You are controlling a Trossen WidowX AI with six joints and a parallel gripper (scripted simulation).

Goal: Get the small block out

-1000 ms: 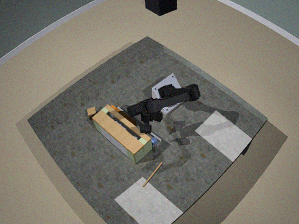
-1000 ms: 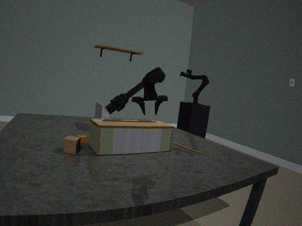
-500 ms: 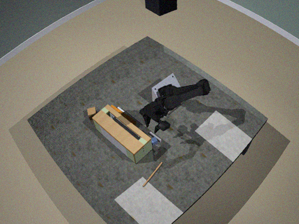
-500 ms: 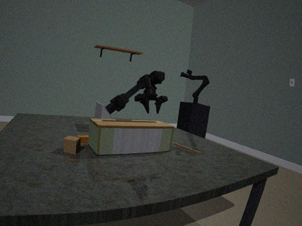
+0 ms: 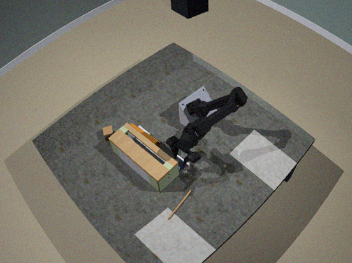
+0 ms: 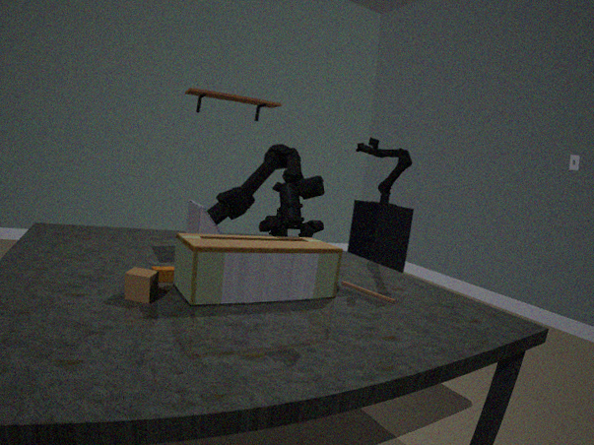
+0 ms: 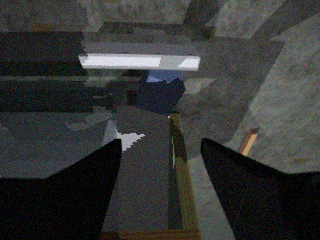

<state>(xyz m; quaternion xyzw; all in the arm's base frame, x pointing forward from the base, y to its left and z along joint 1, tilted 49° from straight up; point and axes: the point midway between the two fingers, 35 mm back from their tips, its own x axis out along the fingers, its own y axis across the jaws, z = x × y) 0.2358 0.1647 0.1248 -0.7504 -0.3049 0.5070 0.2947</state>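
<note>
My gripper tip is 10 mm past the small blue block and 50 mm above it. Also, from my gripper tip: tan cube: 190 mm ahead, 430 mm to the right, 40 mm below; box: 90 mm ahead, 150 mm to the right, 10 mm below; orange bar: 30 mm ahead, 290 mm to the right, 50 mm below.
</note>
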